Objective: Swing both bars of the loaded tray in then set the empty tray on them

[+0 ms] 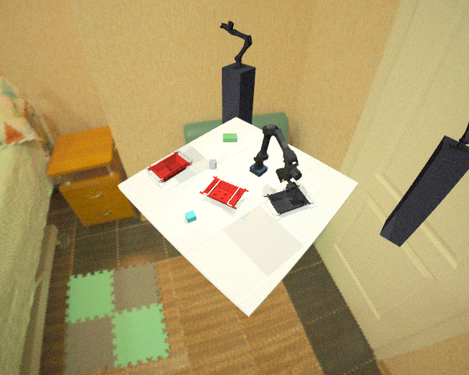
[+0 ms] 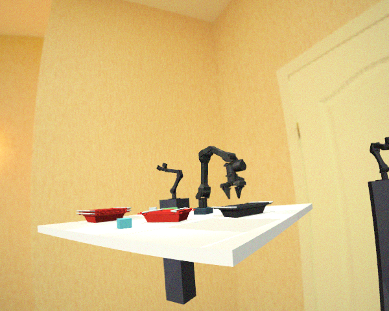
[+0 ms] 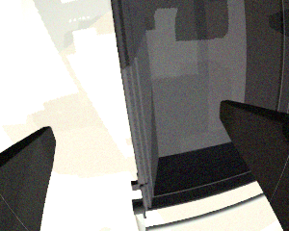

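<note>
Now: the dark grey tray 30 mm ahead of my gripper tip, 70 mm to the left of it and 50 mm below it. Also, from my gripper tip: cyan block 550 mm ahead, 330 mm to the right, 70 mm below; then pale cylinder 100 mm ahead, 570 mm to the right, 60 mm below; then yellow disc 160 mm behind, 90 mm to the right, 90 mm below.
</note>
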